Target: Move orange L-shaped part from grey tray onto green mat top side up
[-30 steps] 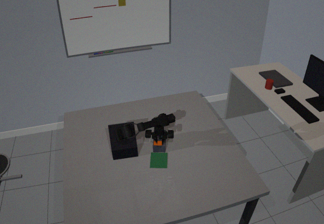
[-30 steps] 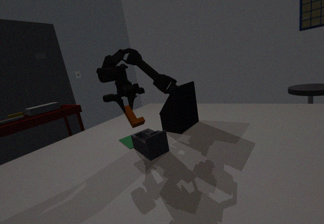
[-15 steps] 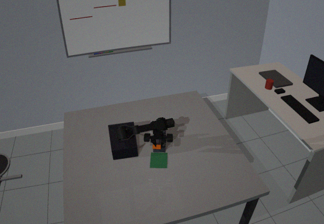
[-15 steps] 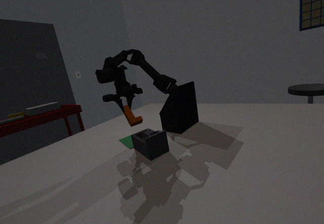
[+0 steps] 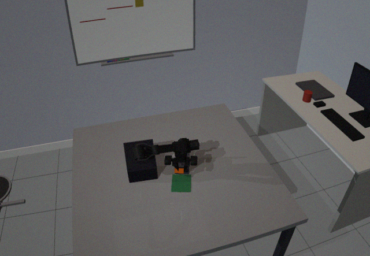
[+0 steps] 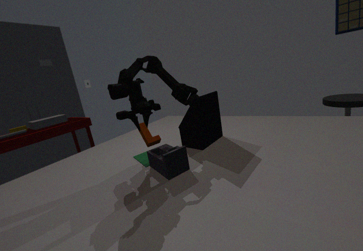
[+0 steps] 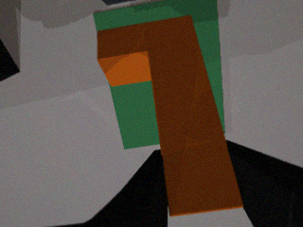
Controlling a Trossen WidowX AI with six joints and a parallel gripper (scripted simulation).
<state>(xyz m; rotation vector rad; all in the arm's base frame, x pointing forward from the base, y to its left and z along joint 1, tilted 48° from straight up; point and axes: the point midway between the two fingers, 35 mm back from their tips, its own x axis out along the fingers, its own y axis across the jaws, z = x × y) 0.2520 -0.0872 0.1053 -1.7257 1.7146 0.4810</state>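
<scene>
Now: the green mat 2 cm to the left of my gripper tip and 14 cm below it. Round my gripper tip: orange L-shaped part 1 cm behind, 3 cm to the left, 3 cm below.
</scene>
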